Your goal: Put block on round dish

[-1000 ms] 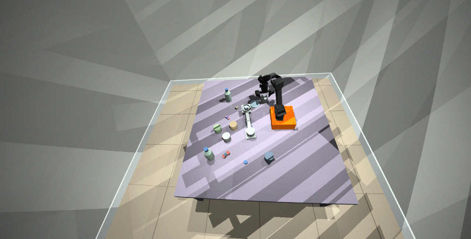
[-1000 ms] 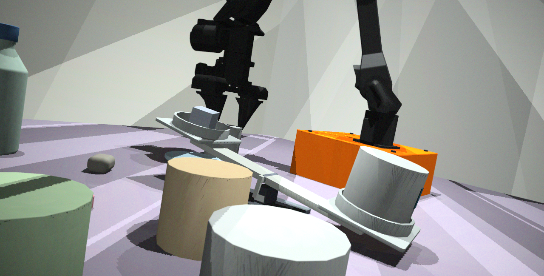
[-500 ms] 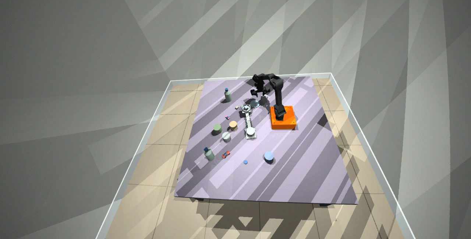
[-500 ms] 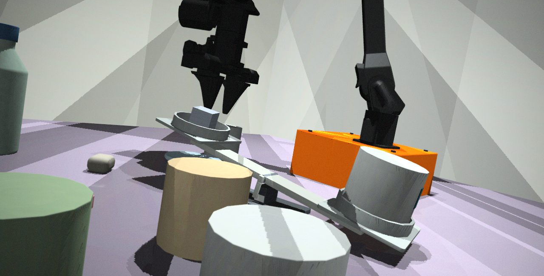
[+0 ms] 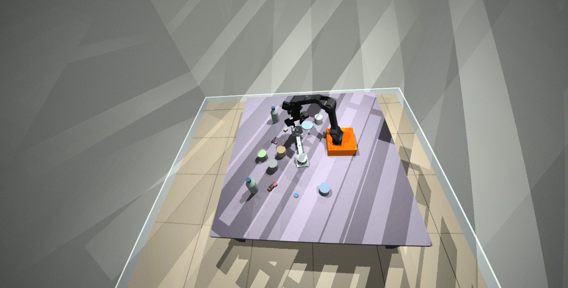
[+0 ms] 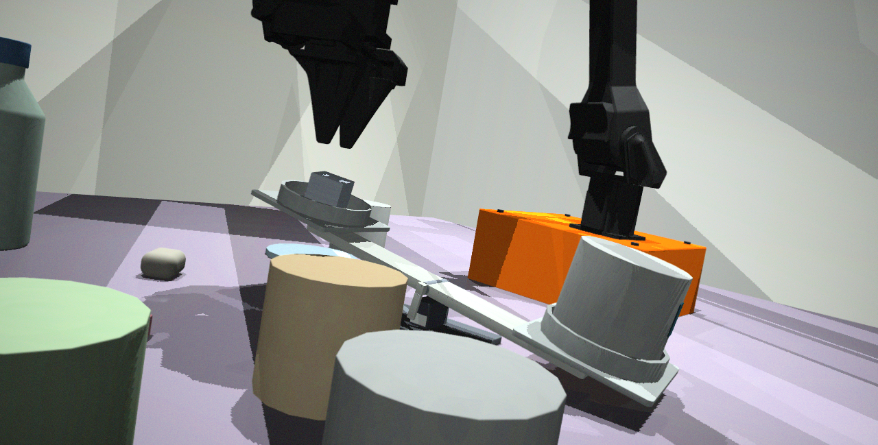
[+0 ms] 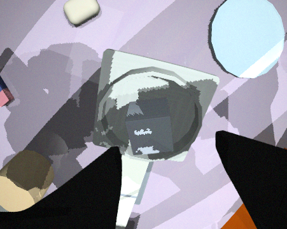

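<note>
The pale blue round dish is 13 cm below my gripper tip, 12 cm to the right of it and 6 cm behind it. Round my gripper tip: small grey lump: 12 cm below, 12 cm ahead, 5 cm to the right; tan cylinder: 19 cm to the left, 9 cm below, 9 cm ahead; pink-and-blue eraser: 19 cm ahead, 12 cm below, 9 cm to the left.
</note>
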